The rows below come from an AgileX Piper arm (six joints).
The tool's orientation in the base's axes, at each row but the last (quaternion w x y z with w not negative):
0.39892 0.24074 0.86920 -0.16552
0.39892 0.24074 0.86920 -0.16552
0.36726 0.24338 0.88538 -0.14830
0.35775 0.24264 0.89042 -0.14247
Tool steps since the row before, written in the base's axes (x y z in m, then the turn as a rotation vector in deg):
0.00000 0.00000 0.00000 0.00 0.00 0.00
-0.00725 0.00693 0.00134 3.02 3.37 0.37
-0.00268 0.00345 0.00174 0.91 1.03 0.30
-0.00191 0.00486 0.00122 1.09 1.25 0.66
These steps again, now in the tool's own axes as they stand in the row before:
0.00000 0.00000 0.00000 0.00 0.00 0.00
0.00505 0.00163 -0.00862 -1.03 4.42 0.00
0.00149 0.00130 -0.00427 -0.44 1.33 -0.13
0.00194 0.00297 -0.00402 -0.74 1.58 -0.38

